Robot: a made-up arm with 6 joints.
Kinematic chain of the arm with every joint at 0, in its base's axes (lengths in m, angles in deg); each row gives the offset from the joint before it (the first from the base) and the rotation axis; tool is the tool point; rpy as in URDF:
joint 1: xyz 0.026 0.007 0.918 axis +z
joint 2: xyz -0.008 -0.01 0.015 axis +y
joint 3: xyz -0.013 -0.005 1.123 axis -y
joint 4: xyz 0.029 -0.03 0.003 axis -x
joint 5: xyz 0.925 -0.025 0 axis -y
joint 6: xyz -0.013 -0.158 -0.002 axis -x
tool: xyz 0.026 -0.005 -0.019 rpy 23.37 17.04 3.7
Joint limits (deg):
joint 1: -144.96..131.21
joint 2: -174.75..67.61
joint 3: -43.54..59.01
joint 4: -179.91..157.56
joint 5: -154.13..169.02
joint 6: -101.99..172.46
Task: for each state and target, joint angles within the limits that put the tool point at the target. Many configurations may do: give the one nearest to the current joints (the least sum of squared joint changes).
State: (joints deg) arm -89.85 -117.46 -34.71 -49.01 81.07 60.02
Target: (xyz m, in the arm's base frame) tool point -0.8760 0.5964 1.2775
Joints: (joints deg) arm -44.17 -122.80 -19.03 -40.77 81.40 60.19
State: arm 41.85 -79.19 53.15 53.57 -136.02 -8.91
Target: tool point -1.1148 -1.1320 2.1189
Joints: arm 39.63 -67.03 49.76 53.53 -136.08 -8.94
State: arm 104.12 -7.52 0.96 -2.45 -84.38 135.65
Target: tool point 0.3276 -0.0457 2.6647
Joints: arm 118.92 -36.40 23.10 2.32 -84.05 134.01
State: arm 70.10 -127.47 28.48 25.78 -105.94 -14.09
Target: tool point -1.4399 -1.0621 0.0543
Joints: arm 29.72 -127.97 56.93 33.39 -106.25 -13.78
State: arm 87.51 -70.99 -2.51 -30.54 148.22 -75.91
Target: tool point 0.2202 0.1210 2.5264
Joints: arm 92.73 -31.15 14.67 -28.00 147.21 -75.20
